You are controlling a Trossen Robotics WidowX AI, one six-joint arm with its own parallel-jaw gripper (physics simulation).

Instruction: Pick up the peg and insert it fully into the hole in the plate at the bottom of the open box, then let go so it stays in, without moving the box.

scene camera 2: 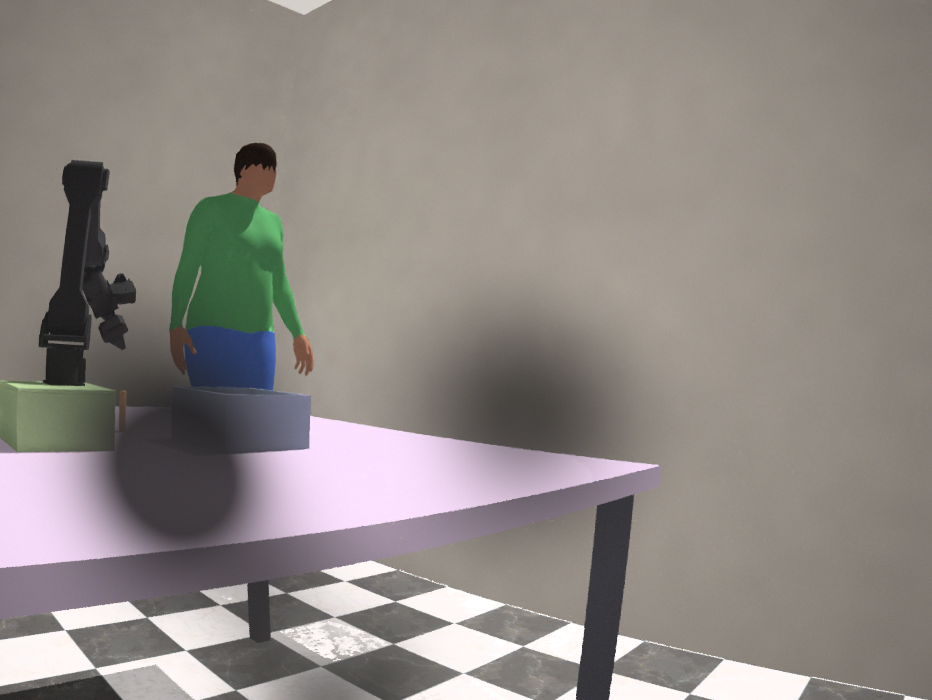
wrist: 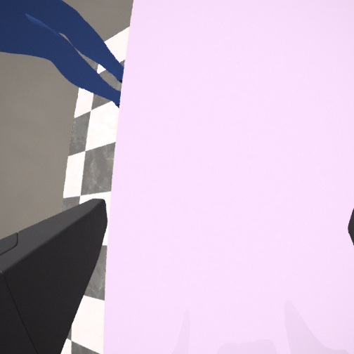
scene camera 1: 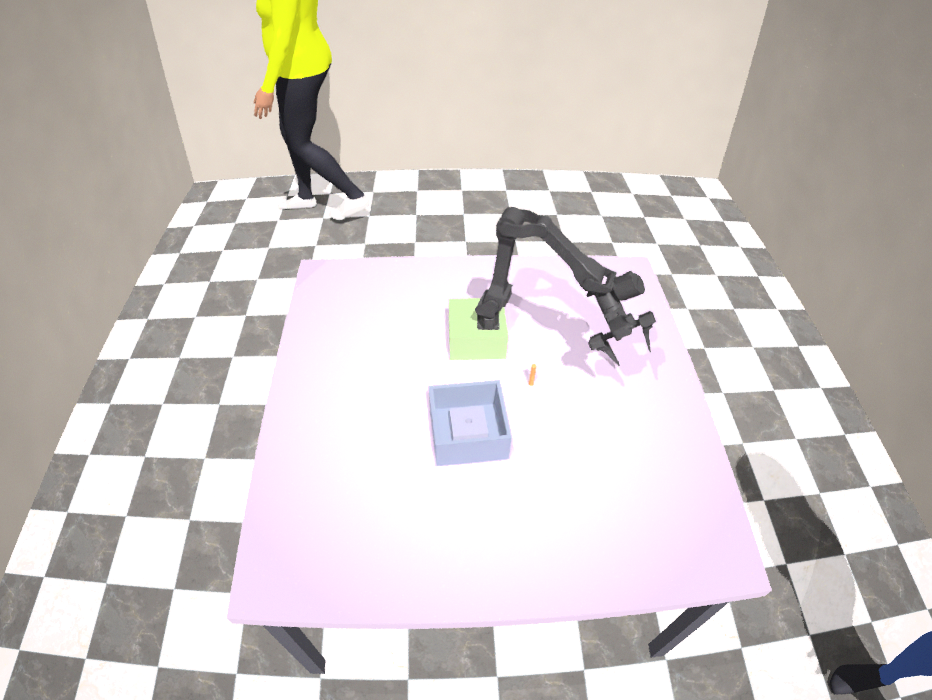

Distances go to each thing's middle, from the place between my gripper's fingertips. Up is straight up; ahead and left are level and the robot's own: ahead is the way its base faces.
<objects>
My hand is 11 cm short of the blue-grey box (scene camera 2: 228, 420), 44 cm to the left of it and 14 cm above it. The rest, counted from my hand: pale plate (scene camera 1: 467, 422): 11 cm ahead, 44 cm to the right, 15 cm below.
</objects>
